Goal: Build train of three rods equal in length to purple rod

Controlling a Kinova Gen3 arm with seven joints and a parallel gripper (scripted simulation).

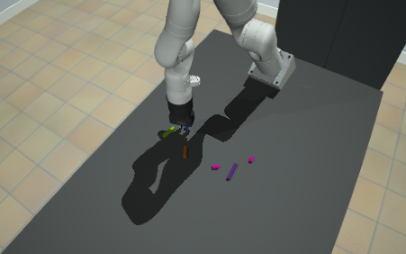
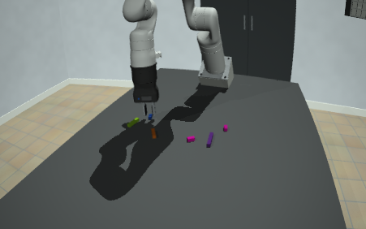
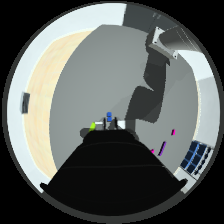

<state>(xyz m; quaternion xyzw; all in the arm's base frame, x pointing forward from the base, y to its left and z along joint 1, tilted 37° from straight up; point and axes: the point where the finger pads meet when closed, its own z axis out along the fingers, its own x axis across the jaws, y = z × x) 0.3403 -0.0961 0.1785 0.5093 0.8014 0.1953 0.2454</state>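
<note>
My hand is 70 mm short of the orange rod, 60 mm to the right of it and 30 mm above it. Also, from my hand: lime rod (50 mm ahead, 40 mm to the right, 30 mm below); purple rod (30 mm ahead, 220 mm to the left, 30 mm below).
</note>
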